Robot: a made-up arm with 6 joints. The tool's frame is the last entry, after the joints. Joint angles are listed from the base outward. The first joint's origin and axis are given. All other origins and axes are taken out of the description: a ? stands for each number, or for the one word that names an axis. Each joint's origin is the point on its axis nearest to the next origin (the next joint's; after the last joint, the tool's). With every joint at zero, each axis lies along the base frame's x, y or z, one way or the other. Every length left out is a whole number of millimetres.
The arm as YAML. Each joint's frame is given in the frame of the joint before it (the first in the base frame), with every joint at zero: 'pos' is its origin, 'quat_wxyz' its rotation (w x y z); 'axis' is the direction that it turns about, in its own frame. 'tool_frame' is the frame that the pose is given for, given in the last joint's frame.
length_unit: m
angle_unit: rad
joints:
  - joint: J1
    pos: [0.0, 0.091, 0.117]
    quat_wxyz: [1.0, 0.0, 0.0, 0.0]
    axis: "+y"
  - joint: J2
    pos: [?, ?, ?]
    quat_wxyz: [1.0, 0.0, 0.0, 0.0]
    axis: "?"
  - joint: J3
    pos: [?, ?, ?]
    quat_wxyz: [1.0, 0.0, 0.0, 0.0]
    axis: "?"
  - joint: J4
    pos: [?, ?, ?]
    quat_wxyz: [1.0, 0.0, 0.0, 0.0]
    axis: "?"
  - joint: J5
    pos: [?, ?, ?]
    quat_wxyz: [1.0, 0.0, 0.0, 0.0]
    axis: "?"
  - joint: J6
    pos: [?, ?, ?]
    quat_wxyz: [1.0, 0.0, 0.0, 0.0]
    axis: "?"
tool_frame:
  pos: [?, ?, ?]
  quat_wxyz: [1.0, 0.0, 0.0, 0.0]
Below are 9 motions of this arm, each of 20 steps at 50 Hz.
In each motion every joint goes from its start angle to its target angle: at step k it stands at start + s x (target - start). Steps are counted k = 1, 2, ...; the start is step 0. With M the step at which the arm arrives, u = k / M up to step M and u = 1 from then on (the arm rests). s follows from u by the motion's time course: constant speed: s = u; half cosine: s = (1 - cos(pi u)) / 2; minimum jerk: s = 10 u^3 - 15 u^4 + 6 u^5.
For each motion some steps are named. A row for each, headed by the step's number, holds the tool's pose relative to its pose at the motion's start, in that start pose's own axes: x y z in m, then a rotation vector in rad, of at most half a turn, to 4 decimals.
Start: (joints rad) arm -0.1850 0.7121 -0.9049 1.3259 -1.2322 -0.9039
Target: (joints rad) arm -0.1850 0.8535 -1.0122 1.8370 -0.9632 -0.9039
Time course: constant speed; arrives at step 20
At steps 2, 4, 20:
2: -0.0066 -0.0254 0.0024 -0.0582 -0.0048 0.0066
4: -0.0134 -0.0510 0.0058 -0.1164 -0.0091 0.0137
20: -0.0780 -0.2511 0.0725 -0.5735 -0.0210 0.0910

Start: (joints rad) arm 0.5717 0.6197 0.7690 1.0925 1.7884 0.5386
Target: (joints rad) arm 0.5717 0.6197 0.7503 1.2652 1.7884 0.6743
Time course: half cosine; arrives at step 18
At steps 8, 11, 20:
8: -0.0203 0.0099 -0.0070 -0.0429 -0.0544 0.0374
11: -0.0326 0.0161 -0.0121 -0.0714 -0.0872 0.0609
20: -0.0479 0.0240 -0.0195 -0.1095 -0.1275 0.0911

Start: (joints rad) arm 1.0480 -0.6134 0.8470 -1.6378 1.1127 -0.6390
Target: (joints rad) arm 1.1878 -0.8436 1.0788 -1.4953 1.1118 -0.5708
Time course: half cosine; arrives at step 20
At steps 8, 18, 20:
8: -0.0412 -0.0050 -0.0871 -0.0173 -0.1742 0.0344
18: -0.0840 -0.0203 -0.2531 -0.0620 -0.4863 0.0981
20: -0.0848 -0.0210 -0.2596 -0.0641 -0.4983 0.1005

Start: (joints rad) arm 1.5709 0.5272 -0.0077 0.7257 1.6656 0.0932
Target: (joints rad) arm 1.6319 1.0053 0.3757 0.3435 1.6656 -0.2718
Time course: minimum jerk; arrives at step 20
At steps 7, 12, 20:
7: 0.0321 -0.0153 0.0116 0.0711 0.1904 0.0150
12: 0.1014 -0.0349 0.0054 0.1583 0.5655 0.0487
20: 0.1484 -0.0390 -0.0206 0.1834 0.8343 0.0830

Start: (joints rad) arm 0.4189 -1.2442 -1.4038 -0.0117 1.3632 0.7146
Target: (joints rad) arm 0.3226 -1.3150 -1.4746 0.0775 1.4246 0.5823
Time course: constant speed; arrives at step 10
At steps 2, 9, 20:
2: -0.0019 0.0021 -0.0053 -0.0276 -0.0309 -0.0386
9: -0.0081 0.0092 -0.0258 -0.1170 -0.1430 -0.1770
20: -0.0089 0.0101 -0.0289 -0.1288 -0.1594 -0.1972

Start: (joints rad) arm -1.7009 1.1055 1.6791 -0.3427 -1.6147 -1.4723
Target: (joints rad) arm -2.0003 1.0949 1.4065 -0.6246 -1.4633 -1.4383
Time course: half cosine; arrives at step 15
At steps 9, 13, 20:
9: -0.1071 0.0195 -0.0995 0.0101 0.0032 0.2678
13: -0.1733 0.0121 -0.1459 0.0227 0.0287 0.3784
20: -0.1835 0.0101 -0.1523 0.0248 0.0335 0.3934

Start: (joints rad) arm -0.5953 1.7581 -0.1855 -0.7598 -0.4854 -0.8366
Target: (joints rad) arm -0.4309 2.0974 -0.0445 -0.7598 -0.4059 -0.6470
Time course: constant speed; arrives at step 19
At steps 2, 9, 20:
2: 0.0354 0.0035 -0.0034 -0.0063 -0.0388 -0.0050
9: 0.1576 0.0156 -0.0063 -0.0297 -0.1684 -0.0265
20: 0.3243 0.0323 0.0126 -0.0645 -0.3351 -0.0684

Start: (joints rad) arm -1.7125 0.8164 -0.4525 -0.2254 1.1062 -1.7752
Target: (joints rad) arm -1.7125 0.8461 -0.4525 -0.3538 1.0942 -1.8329
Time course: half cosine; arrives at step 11
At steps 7, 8, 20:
7: 0.0018 0.0386 -0.0206 -0.0943 -0.0220 -0.0926
8: 0.0024 0.0450 -0.0244 -0.1101 -0.0260 -0.1084
20: 0.0033 0.0540 -0.0300 -0.1328 -0.0320 -0.1312

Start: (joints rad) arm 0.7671 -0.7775 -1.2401 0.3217 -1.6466 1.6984
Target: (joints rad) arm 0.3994 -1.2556 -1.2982 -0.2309 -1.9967 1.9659
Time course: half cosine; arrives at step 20
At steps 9, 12, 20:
9: 0.0360 -0.1468 -0.0539 -0.0820 -0.2625 0.2712
12: 0.0828 -0.2095 -0.0825 -0.1301 -0.4206 0.3968
20: 0.1768 -0.2754 -0.1148 -0.2124 -0.6653 0.5436

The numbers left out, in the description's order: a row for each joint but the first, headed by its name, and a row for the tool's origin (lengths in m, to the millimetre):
J2: xyz 0.114 0.0 -0.501, axis -z
J3: xyz 0.104 0.093 0.0, axis +y
J4: xyz -0.003 0.0 -0.407, axis +z
J5: xyz 0.041 0.379 0.0, axis -x
J6: xyz 0.0 -0.097 -0.076, axis +z
tool: xyz -0.084 0.068 0.0

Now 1 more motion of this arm.
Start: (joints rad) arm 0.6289 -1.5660 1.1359 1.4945 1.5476 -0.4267
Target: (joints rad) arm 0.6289 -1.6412 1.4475 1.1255 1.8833 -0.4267
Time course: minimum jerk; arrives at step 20
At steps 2, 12, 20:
2: 0.0010 -0.0006 0.0011 -0.0014 0.0025 0.0007
12: 0.0800 -0.0496 0.0739 -0.1193 0.1925 0.1114
20: 0.1189 -0.0712 0.0967 -0.1757 0.2701 0.1987

